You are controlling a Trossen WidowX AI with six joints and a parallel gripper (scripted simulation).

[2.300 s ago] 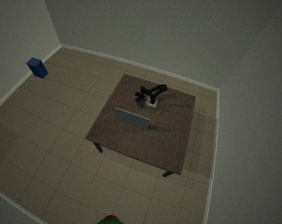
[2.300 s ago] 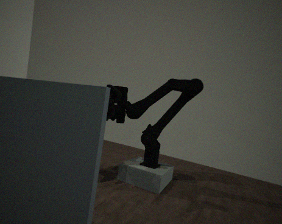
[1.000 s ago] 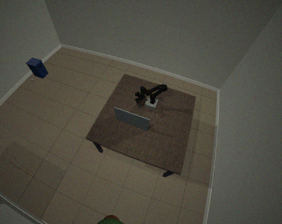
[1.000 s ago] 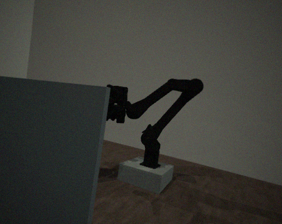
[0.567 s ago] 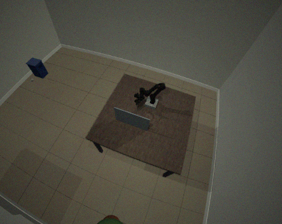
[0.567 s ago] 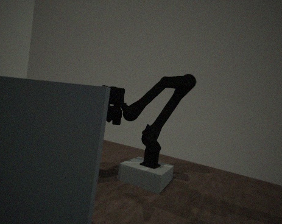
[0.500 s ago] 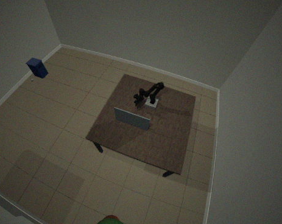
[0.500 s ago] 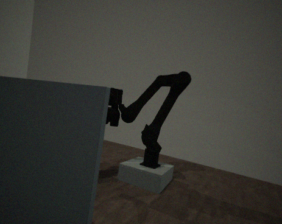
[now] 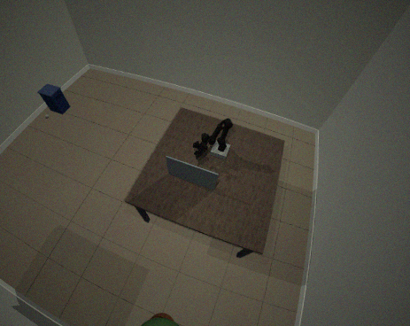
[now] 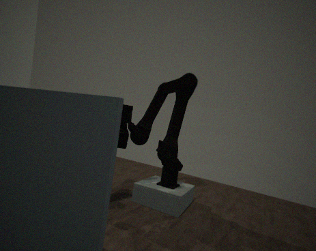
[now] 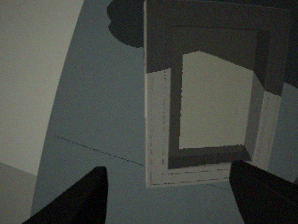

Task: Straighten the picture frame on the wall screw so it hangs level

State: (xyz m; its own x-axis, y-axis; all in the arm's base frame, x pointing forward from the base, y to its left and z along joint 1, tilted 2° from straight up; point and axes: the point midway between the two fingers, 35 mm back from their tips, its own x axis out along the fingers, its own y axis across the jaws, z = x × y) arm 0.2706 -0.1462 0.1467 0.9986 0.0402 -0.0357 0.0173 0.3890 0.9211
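My gripper tip is 13 cm short of the grey picture frame, 5 cm above it and 2 cm to the left of it. The rest, counted from my gripper tip: blue-grey wall panel (14 cm ahead, 6 cm below).
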